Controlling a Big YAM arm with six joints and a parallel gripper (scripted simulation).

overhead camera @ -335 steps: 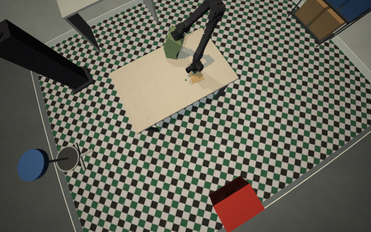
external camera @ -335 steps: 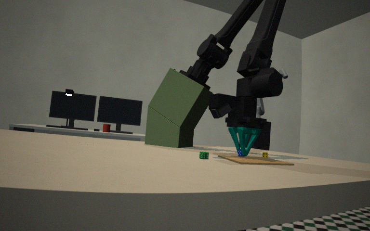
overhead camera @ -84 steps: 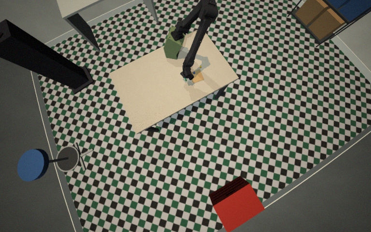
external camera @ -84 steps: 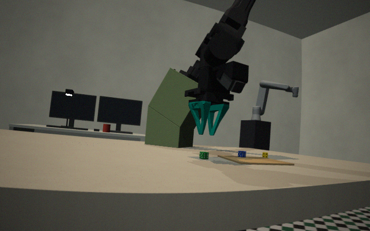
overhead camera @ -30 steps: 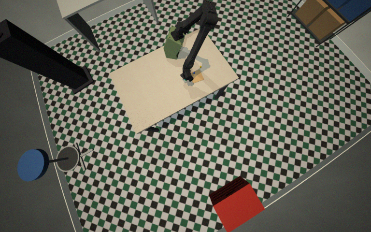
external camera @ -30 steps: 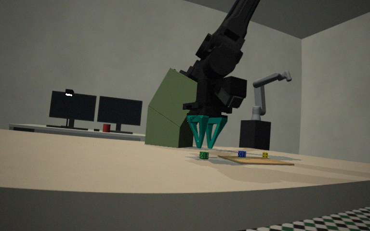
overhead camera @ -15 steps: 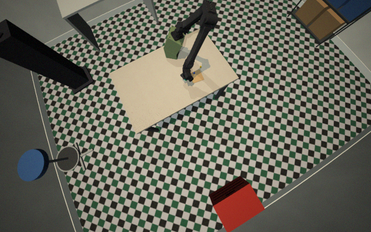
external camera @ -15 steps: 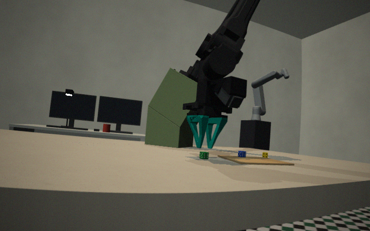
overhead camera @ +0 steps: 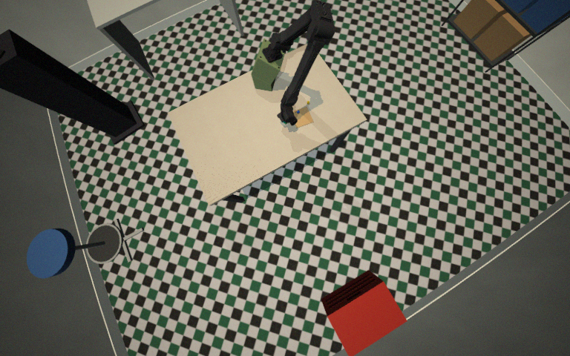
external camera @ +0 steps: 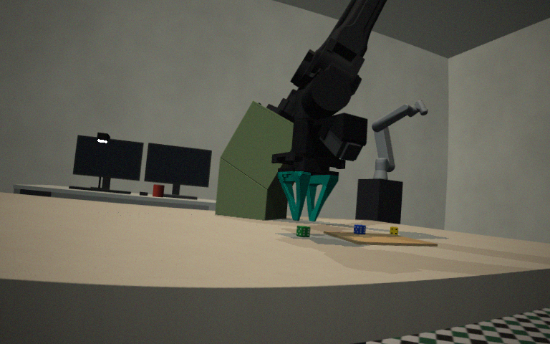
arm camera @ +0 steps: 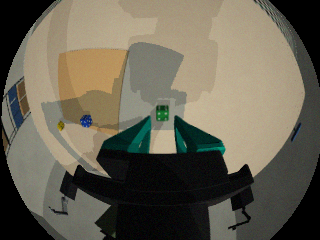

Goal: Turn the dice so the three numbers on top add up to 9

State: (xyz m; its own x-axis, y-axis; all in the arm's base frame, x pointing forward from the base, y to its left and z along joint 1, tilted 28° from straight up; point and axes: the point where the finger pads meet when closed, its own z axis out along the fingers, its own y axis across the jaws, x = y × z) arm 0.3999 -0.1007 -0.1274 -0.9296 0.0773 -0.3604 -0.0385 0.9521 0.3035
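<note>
Now: the green die 2 cm below my hand. The rest, counted from my hand: blue die: 13 cm to the left, 2 cm below, 2 cm behind; then yellow die: 24 cm to the left, 4 cm behind, 2 cm below; then mat: 13 cm to the left, 3 cm below, 3 cm ahead.
</note>
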